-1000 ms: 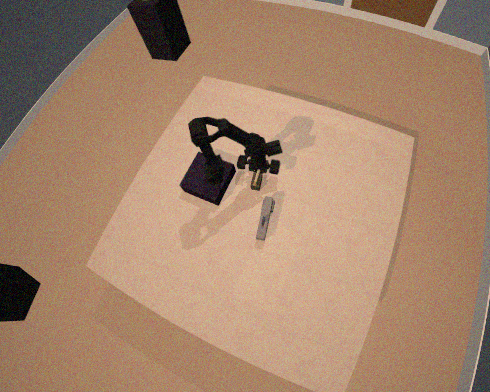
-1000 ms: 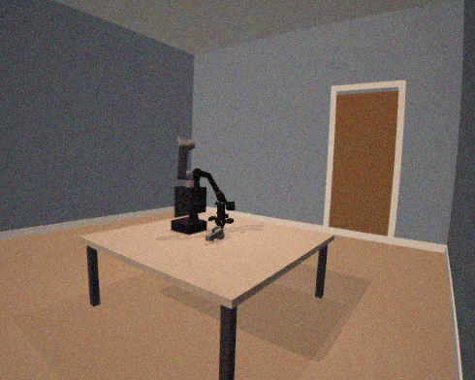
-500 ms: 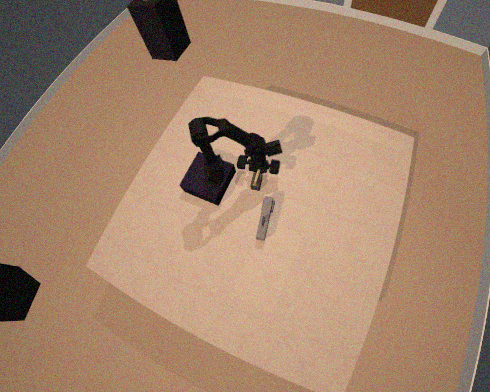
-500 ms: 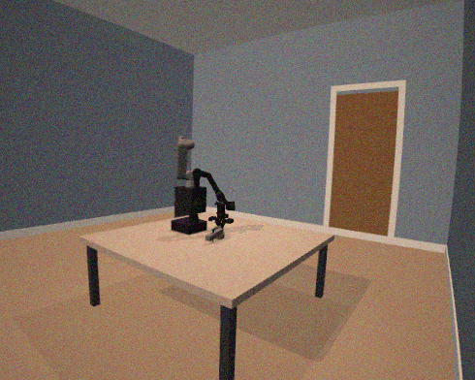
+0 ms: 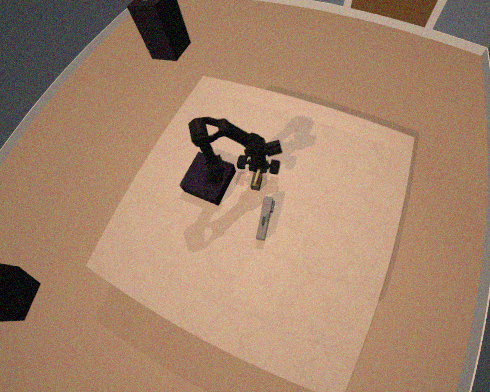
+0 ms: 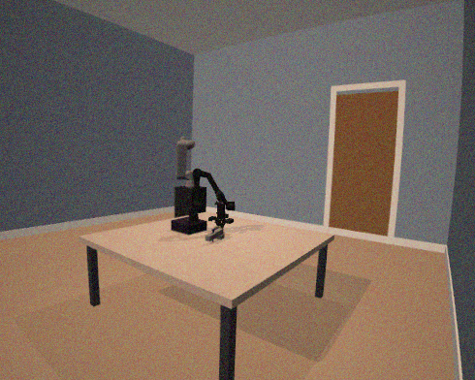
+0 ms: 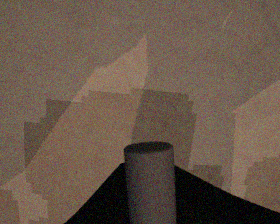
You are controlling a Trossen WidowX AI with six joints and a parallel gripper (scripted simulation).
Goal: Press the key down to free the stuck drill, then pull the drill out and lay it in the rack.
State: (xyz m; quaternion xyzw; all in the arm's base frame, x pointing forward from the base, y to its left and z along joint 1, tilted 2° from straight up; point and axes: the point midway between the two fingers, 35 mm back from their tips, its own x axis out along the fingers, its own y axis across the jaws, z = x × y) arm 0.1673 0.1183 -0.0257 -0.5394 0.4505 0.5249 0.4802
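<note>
The drill is 4 cm to the right of my gripper tip and 4 cm above it. From my gripper tip the other things lie so: dark block: 5 cm to the right, 1 cm above.
</note>
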